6 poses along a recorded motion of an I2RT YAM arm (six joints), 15 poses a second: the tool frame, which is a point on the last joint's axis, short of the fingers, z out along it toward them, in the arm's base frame.
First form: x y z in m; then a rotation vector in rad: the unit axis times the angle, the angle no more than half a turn.
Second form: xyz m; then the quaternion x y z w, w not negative. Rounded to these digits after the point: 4 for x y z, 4 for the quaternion.
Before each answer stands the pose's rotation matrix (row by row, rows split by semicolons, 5 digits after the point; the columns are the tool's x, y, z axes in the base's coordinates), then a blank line. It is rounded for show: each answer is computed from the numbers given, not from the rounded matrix.
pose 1, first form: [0.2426 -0.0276 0.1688 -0.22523 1.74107 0.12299]
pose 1, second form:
-0.16850 -0.21905 0.96105; -0.08177 0.97474 0.20783; -0.98230 -0.04357 -0.18216

[0.2426 -0.0276 0.1688 -0.0986 0.7625 0.0539 0.6372]
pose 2, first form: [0.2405 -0.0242 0.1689 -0.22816 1.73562 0.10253]
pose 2, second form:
-0.16173 -0.20968 0.96430; -0.09469 0.97595 0.19634; -0.98228 -0.05956 -0.17770

[0.2405 -0.0242 0.1689 -0.1000 0.7608 0.0449 0.6396]
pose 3, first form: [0.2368 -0.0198 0.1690 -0.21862 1.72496 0.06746]
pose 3, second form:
-0.15002 -0.18374 0.97146; -0.10732 0.97980 0.16875; -0.98284 -0.07894 -0.16671

[0.2368 -0.0198 0.1690 -0.0960 0.7577 0.0296 0.6448]
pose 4, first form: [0.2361 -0.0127 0.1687 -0.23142 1.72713 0.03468]
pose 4, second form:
-0.15062 -0.17371 0.97321; -0.13451 0.97889 0.15391; -0.97940 -0.10772 -0.17080

[0.2361 -0.0127 0.1687 -0.1016 0.7583 0.0152 0.6437]
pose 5, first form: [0.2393 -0.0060 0.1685 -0.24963 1.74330 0.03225]
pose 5, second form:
-0.16554 -0.18482 0.96873; -0.14886 0.97571 0.16071; -0.97490 -0.11760 -0.18903

[0.2393 -0.0060 0.1685 -0.1093 0.7633 0.0141 0.6366]
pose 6, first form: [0.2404 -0.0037 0.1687 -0.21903 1.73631 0.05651]
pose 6, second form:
-0.16076 -0.17802 0.97081; -0.11452 0.98032 0.16080; -0.98033 -0.08533 -0.17798

[0.2404 -0.0037 0.1687 -0.0961 0.7614 0.0248 0.6406]
